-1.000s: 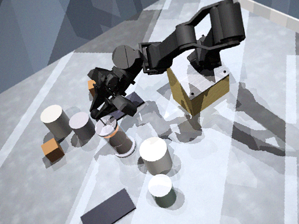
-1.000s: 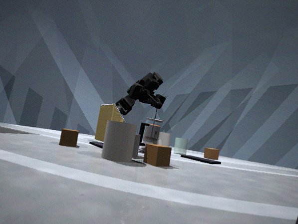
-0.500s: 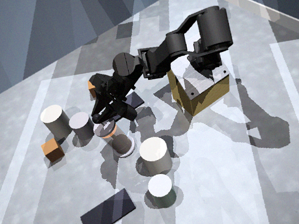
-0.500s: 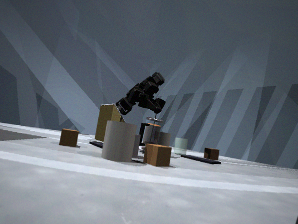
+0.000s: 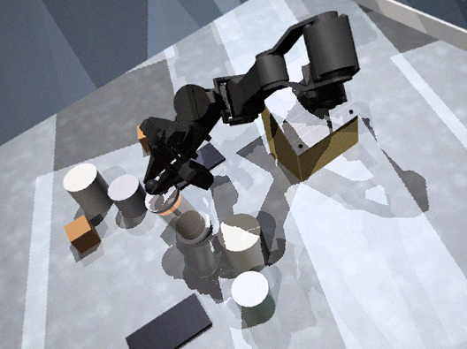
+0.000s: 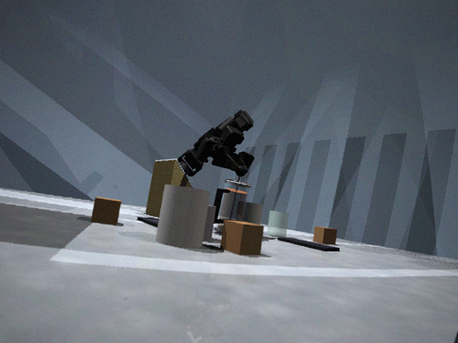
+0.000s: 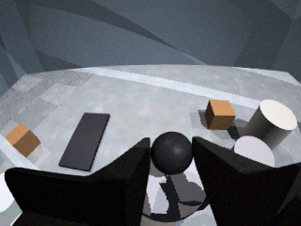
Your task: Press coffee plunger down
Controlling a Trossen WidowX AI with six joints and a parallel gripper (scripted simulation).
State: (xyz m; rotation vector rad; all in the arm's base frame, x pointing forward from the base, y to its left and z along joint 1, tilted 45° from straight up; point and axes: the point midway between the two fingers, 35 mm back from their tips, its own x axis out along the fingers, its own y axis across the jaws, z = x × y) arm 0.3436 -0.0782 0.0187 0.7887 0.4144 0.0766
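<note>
My gripper tip is 2 cm past the glass coffee press, 1 cm to the left of it and 9 cm above it.
</note>
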